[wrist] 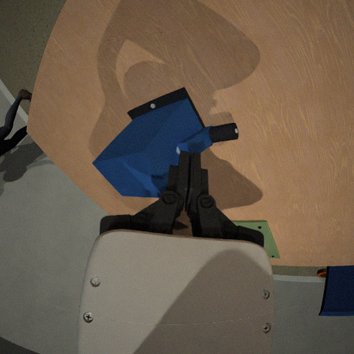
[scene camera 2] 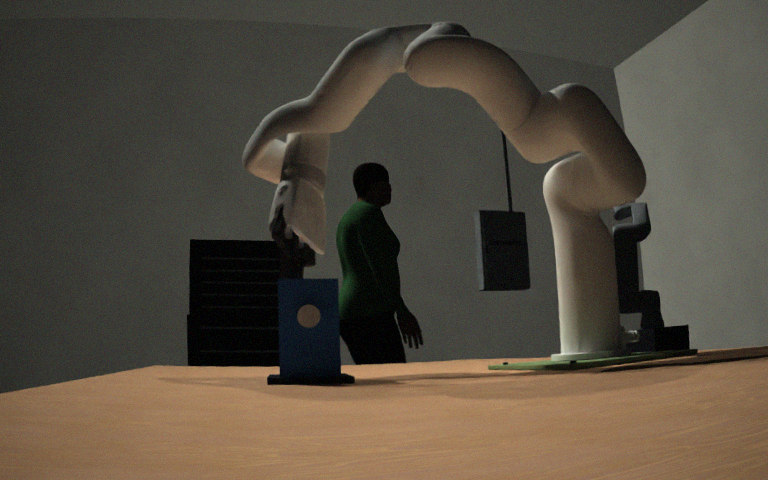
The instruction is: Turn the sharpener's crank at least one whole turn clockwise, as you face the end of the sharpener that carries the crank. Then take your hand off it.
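You'd see the gripper [wrist: 187,163] here, and there's a blue sharpener [wrist: 136,162] too.
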